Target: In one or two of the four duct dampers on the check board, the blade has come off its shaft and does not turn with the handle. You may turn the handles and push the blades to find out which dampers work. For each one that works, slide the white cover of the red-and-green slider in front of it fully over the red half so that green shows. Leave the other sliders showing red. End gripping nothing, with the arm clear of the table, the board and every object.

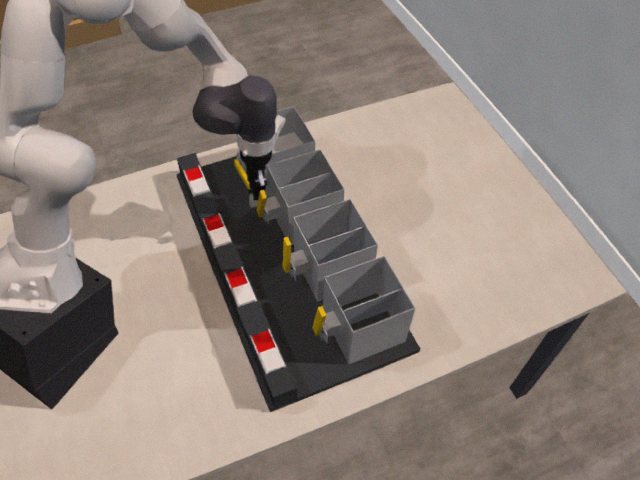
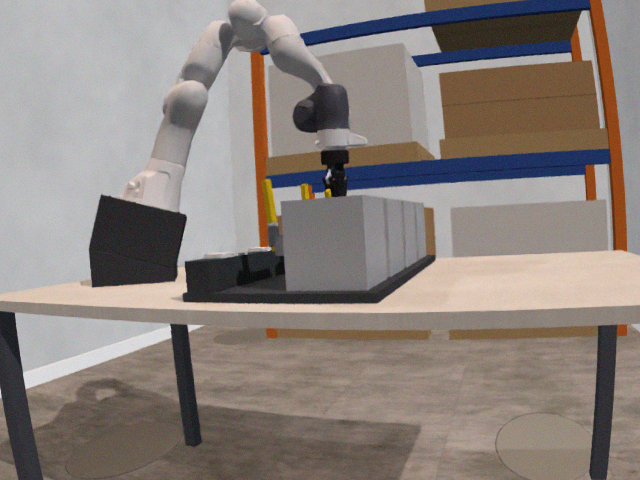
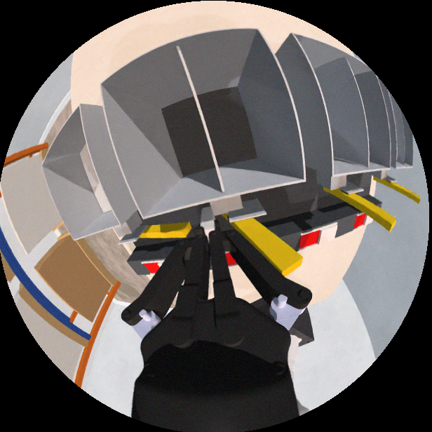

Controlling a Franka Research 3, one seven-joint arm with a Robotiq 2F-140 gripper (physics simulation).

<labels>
One and the same spot on a black check board: (image 2: pixel 359 249) is (image 1: pixel 405 329).
</labels>
